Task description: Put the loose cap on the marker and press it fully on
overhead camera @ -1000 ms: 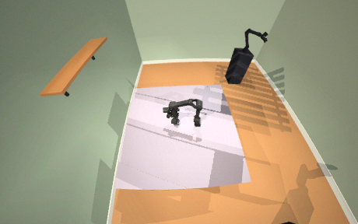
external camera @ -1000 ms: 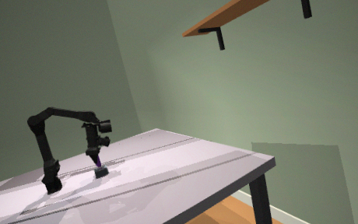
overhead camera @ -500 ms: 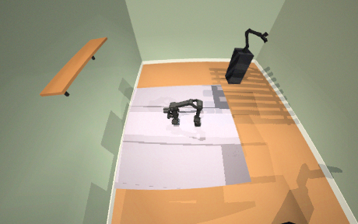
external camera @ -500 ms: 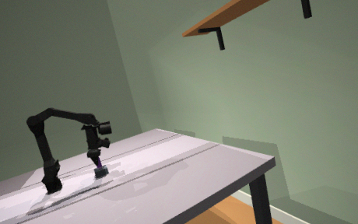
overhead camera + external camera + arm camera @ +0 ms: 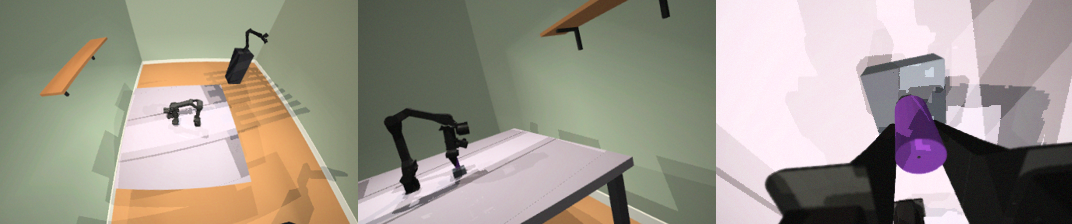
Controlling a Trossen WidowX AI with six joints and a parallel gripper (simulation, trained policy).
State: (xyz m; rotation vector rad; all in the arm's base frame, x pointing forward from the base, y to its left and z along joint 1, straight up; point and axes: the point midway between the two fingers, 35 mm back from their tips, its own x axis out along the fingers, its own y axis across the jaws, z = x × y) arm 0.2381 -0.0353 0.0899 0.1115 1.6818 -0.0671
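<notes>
Now: gripper tip 1 cm short of the purple cap and 1 cm below it. Round my gripper tip: grey holder block: 1 cm ahead, 4 cm below.
</notes>
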